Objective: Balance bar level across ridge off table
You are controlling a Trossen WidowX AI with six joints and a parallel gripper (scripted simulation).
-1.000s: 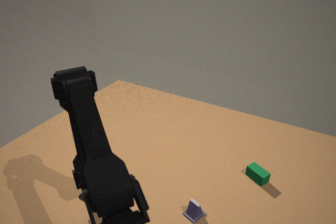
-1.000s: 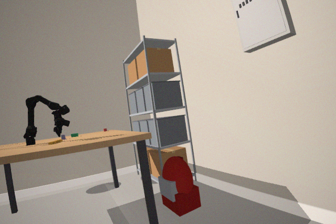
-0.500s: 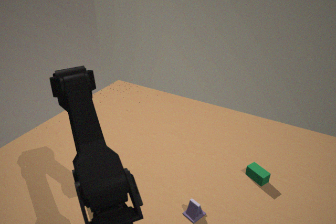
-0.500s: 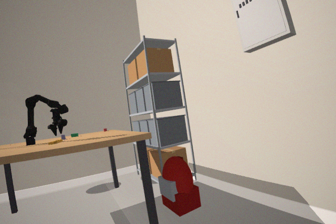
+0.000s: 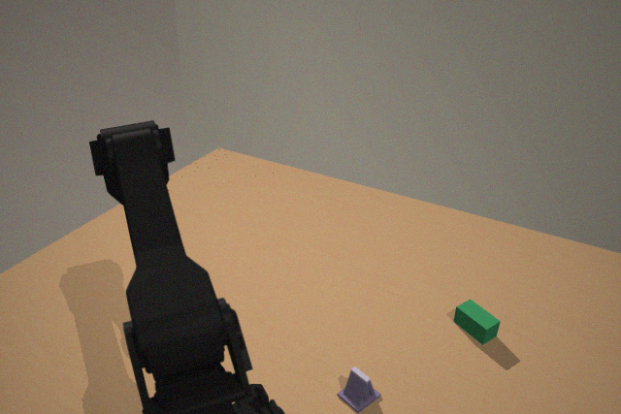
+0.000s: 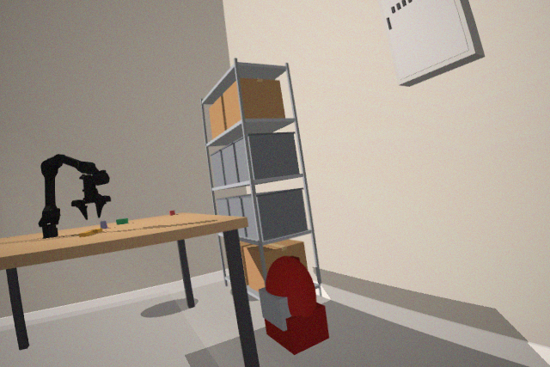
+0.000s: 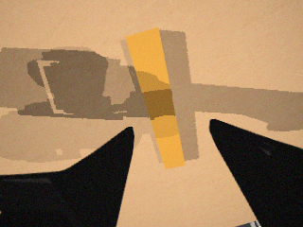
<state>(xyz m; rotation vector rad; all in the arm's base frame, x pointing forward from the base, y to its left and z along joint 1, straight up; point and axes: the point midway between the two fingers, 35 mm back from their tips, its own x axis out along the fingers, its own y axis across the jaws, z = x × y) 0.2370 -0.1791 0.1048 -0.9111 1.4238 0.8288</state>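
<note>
Right now the yellow bar is 60 mm below my gripper tip, 20 mm to the right of it and 10 mm behind it. The rest, counted from my gripper tip: green block (480 mm to the left, 140 mm ahead, 50 mm below); red block (680 mm to the left, 500 mm ahead, 50 mm below).
</note>
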